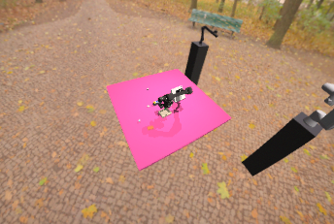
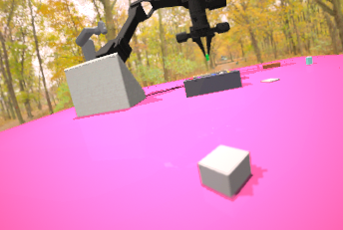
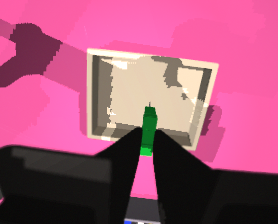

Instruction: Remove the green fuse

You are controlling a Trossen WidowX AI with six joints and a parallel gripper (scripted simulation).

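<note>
Right now the green fuse is 1 cm below my gripper tip. Also, from my gripper tip: tray 9 cm below; white fuse 19 cm to the right, 7 cm below, 5 cm ahead; blue fuse 19 cm to the right, 7 cm below, 3 cm ahead.
</note>
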